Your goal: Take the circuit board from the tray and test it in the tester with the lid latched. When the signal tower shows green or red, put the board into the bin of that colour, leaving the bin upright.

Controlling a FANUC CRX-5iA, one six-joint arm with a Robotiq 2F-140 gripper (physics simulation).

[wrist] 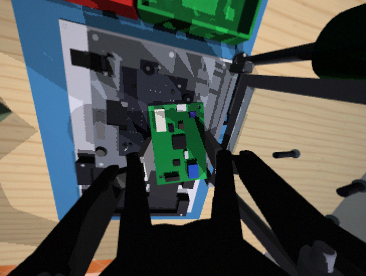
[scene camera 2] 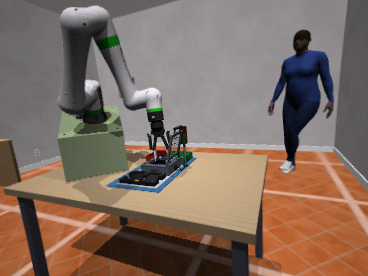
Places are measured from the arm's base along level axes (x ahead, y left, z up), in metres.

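Pixels of known places: gripper, fingertip midpoint: (wrist: 179, 142) (scene camera 2: 162, 160); arm's base, origin of the base link: (scene camera 2: 95, 118).
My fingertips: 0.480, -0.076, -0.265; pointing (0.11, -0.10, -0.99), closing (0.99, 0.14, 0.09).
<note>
For each thing: its top centre in the pictures, then the offset to it from my fingertips, as dx, dy, dz. "spot": a spot on its surface instead. Level surfaces: height alone.
- circuit board, middle of its top: (wrist: 181, 150) -0.001, +0.001, +0.026
- grey tester, surface spot: (scene camera 2: 161, 167) spot: +0.013, -0.064, -0.023
- tester's lid, middle of its top: (scene camera 2: 174, 134) +0.085, +0.014, +0.150
- black tray, surface spot: (scene camera 2: 134, 178) spot: -0.117, -0.149, -0.058
- signal tower, surface spot: (scene camera 2: 184, 135) spot: +0.120, +0.094, +0.129
- red bin, surface spot: (wrist: 100, 4) spot: -0.094, +0.161, -0.051
- green bin, middle of its top: (scene camera 2: 178, 154) +0.033, +0.223, -0.029
- blue mat, its level: dz -0.074
- wooden table, its level: dz -0.076
The circuit board (wrist: 170, 150) is green with white, black and blue parts. My gripper (scene camera 2: 161, 156) (wrist: 179, 142) points down over the grey tester (scene camera 2: 161, 167) and is shut on the board, one finger at each long side. Whether the board touches the tester cannot be told. The tester's lid (scene camera 2: 176, 141) stands raised. The black tray (scene camera 2: 134, 178) lies in front of the tester. The signal tower (scene camera 2: 184, 135) stands beside the lid; I cannot tell whether a light is on. The red bin (scene camera 2: 154, 154) (wrist: 100, 4) and the green bin (scene camera 2: 189, 155) (wrist: 200, 19) are behind the tester.
The tester and tray stand on a blue mat (scene camera 2: 114, 184) (wrist: 41, 125) on the wooden table (scene camera 2: 220, 190). The arm's green pedestal (scene camera 2: 95, 156) is at the left. A person in blue (scene camera 2: 302, 80) is on the floor behind, right of the table.
</note>
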